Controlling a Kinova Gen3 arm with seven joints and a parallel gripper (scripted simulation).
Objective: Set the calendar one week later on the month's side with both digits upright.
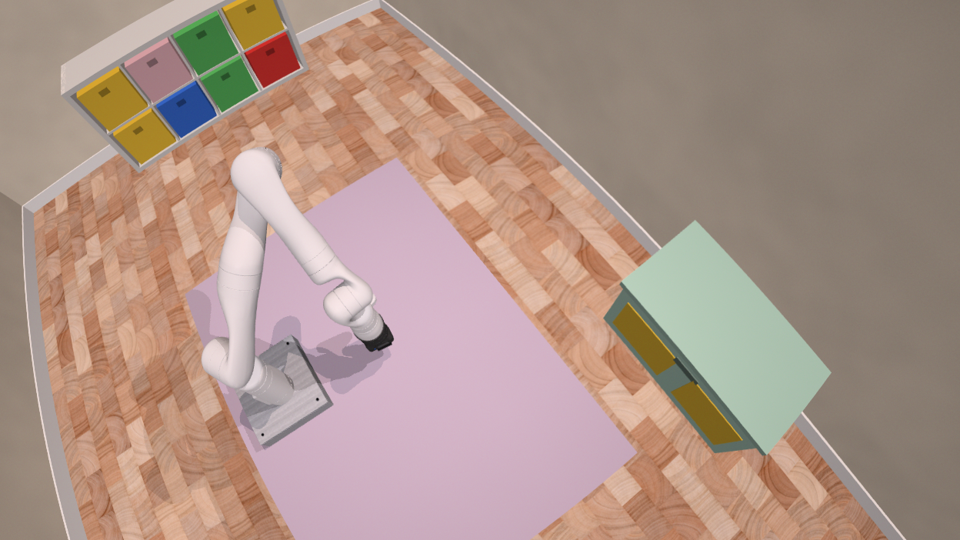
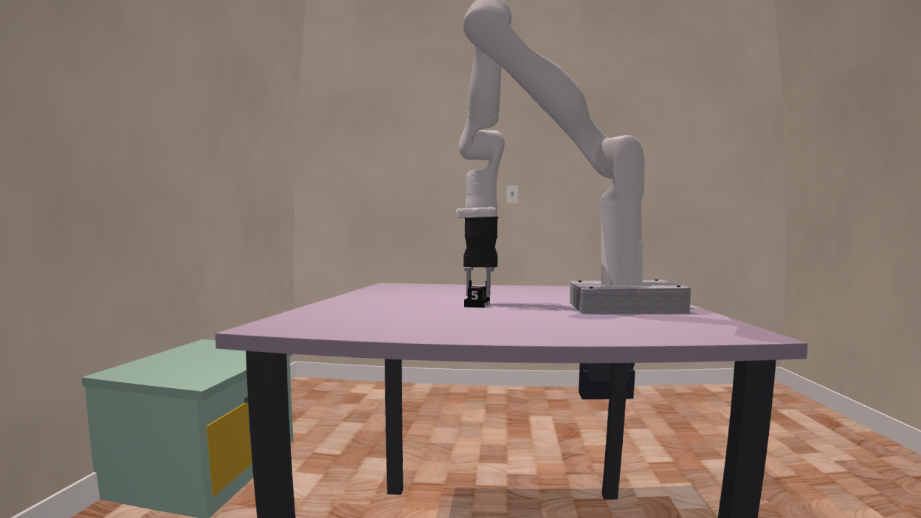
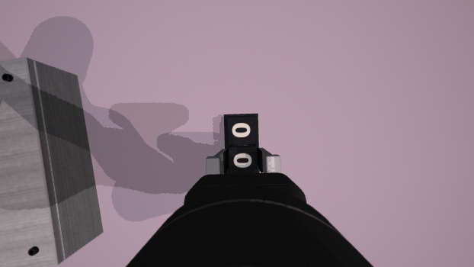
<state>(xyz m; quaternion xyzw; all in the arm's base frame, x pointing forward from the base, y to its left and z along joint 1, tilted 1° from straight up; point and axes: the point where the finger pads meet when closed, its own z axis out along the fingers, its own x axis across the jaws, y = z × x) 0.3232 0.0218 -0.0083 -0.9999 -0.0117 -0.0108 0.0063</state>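
Right now the cube is 10 mm below my hand. The rest, counted from my hand: black calendar tray: 20 mm to the left, 30 mm below.
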